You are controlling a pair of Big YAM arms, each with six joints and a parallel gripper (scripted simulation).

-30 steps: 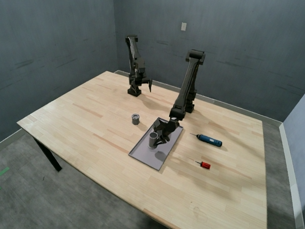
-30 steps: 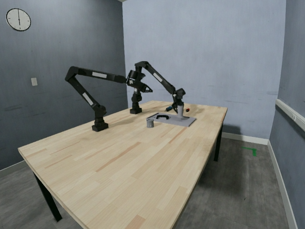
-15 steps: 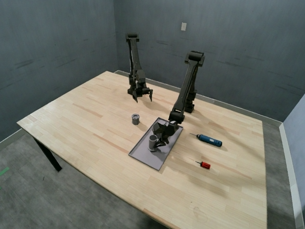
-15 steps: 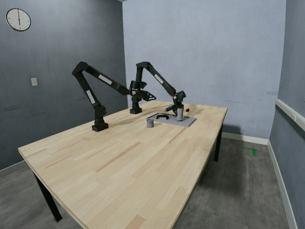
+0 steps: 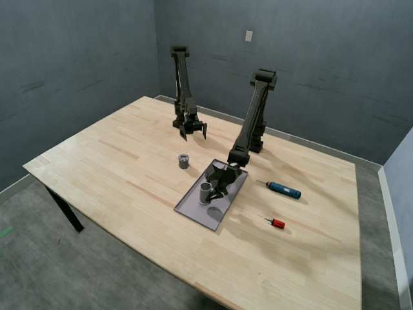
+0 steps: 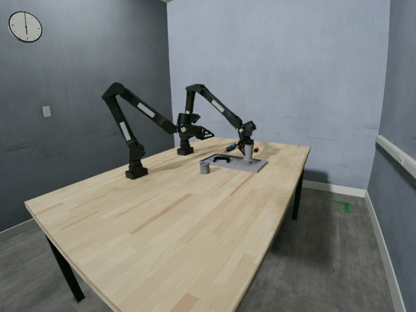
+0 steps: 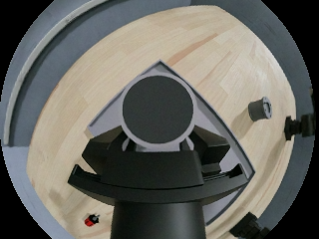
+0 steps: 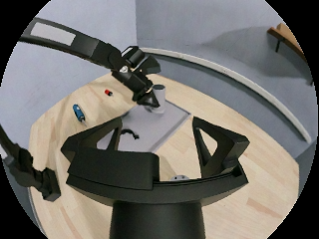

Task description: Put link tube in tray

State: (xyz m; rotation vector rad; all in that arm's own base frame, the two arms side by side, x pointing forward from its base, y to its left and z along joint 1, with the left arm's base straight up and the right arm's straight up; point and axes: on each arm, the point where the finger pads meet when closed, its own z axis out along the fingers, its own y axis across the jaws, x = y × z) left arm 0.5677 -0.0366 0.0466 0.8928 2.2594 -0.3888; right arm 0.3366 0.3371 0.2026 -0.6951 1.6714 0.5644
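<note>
The flat grey tray lies 10 cm behind my left hand, 7 cm below it and 1 cm to the left of it. Round my left hand: grey joint module 23 cm to the right, 19 cm behind, 5 cm below; then grey link tube 1 cm ahead, 1 cm above; then red screwdriver 33 cm to the left, 6 cm below, 4 cm behind.
</note>
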